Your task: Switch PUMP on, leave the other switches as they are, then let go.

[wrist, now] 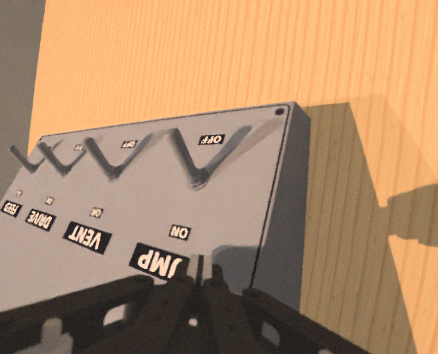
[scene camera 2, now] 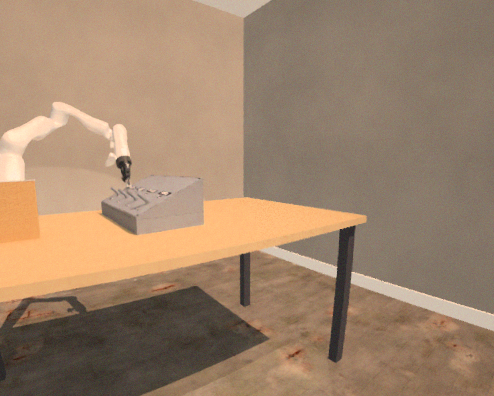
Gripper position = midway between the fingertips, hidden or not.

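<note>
Gripper (wrist: 199, 268) visible. Grey switch console (wrist: 77, 228) visible too.
</note>
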